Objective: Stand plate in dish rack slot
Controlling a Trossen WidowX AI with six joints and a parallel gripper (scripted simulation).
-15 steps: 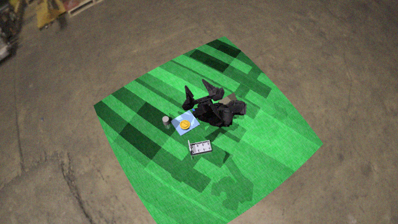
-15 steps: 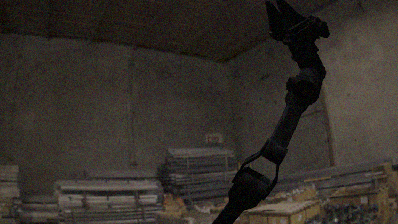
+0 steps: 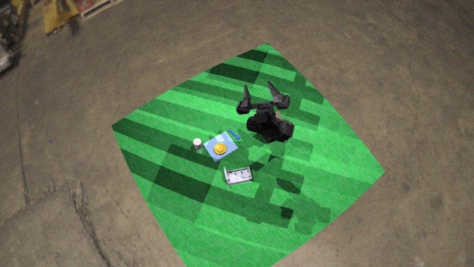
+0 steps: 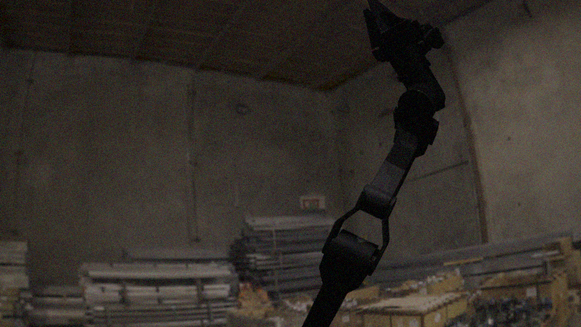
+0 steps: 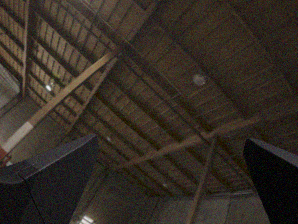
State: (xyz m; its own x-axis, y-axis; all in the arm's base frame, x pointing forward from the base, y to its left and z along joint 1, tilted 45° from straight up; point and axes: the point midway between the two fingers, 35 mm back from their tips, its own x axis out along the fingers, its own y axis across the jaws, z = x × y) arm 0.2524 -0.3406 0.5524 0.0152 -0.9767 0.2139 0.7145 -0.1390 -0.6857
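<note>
Right now my gripper tip is 720 mm above the yellow plate, 210 mm to the left of it and 70 mm short of it. Round my gripper tip: blue spoon: 730 mm below, 240 mm to the right, 40 mm behind; grey dish rack: 710 mm below, 80 mm ahead, 20 mm to the right; light blue mat: 730 mm below, 220 mm to the right, 60 mm ahead.
</note>
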